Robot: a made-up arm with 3 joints. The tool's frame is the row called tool. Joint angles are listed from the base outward.
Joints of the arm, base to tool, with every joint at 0 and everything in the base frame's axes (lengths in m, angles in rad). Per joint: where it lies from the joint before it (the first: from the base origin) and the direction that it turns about. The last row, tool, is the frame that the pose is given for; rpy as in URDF.
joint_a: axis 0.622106 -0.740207 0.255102 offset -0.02 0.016 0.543
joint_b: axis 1 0 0 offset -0.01 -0.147 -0.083
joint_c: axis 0 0 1 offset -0.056 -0.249 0.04
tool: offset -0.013 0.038 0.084 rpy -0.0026 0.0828 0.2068
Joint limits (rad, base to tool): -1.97..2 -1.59..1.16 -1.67..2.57
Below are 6 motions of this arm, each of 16 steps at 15 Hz.
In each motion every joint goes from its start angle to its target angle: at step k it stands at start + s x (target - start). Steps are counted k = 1, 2, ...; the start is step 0. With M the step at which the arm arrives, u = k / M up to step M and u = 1 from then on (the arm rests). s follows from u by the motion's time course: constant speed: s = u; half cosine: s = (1 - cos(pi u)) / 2; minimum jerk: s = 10 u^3 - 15 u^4 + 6 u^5.
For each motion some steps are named. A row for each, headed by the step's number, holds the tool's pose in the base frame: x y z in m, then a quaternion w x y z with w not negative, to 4 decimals.
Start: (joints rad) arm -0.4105 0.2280 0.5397
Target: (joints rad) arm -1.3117 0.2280 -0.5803
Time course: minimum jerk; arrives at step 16
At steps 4, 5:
4: -0.1365 -0.3376 0.6900 0.9493 0.0024 0.2202 0.2244
5: -0.1319 -0.3272 0.7096 0.9533 -0.0176 0.2492 0.1698

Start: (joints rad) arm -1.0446 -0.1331 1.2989
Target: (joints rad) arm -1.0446 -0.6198 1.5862
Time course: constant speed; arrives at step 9
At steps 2, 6, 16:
2: -0.0199 -0.1749 0.8848 0.6164 -0.0444 0.5870 0.5231
6: 0.0124 -0.1250 0.8832 0.5149 -0.0618 0.6523 0.5528
16: 0.0329 -0.0854 0.8748 0.4343 -0.0685 0.6990 0.5640

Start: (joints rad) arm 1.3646 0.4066 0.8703
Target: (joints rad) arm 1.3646 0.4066 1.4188
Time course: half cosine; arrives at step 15
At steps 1, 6, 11, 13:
1: 0.2175 -0.1885 0.2502 0.4802 0.2203 -0.6241 0.5756
6: 0.2222 -0.1903 0.2448 0.4272 0.1589 -0.6461 0.6122
11: 0.2305 -0.1934 0.2388 0.3433 0.0669 -0.6684 0.6565
13: 0.2328 -0.1942 0.2377 0.3213 0.0436 -0.6721 0.6657

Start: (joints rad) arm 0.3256 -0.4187 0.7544
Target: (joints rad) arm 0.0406 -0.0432 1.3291
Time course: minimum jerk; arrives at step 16
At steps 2, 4, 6, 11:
2: -0.1141 -0.3165 0.5780 0.8669 -0.1713 -0.0256 0.4673
4: -0.1146 -0.3226 0.5787 0.8559 -0.1617 -0.0178 0.4909
6: -0.1157 -0.3345 0.5799 0.8325 -0.1417 -0.0043 0.5355
11: -0.1208 -0.3696 0.5818 0.7467 -0.0713 0.0216 0.6610

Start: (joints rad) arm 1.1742 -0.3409 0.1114
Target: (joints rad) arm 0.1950 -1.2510 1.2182
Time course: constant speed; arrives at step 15
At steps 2, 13, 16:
2: -0.0231 -0.2824 0.4197 0.8970 -0.0006 -0.3651 0.2491
13: -0.1507 -0.1645 0.6706 0.7219 -0.4508 0.1944 0.4876
16: -0.1456 -0.1184 0.7030 0.6385 -0.4740 0.3197 0.5152

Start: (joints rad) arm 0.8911 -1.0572 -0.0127
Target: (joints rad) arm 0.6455 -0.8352 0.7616
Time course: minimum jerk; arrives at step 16
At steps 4, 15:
4: -0.1135 -0.1996 0.5410 0.9286 -0.2677 -0.2513 0.0543
15: -0.1282 -0.2512 0.5628 0.8523 -0.3143 -0.0896 0.4084

